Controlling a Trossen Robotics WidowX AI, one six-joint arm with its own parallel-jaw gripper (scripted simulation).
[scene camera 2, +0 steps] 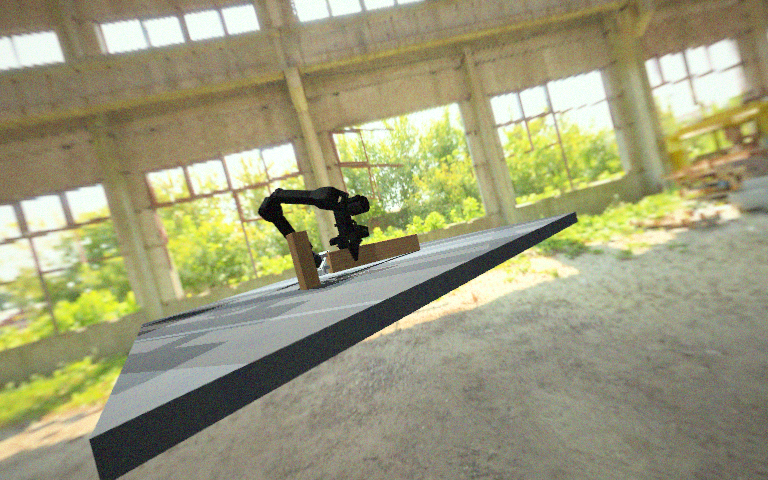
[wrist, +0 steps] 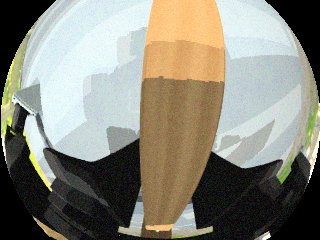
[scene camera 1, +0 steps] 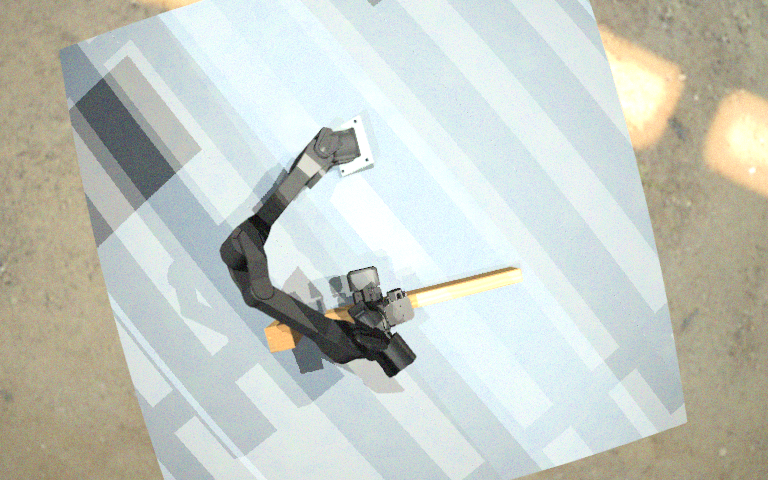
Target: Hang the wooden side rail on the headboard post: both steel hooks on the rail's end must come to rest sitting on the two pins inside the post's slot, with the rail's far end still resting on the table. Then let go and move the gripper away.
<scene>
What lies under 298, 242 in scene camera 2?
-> A headboard post.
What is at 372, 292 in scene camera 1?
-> My gripper.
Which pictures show the wooden side rail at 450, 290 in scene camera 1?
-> Scene camera 2, the wrist view and scene camera 1: all of them.
</scene>
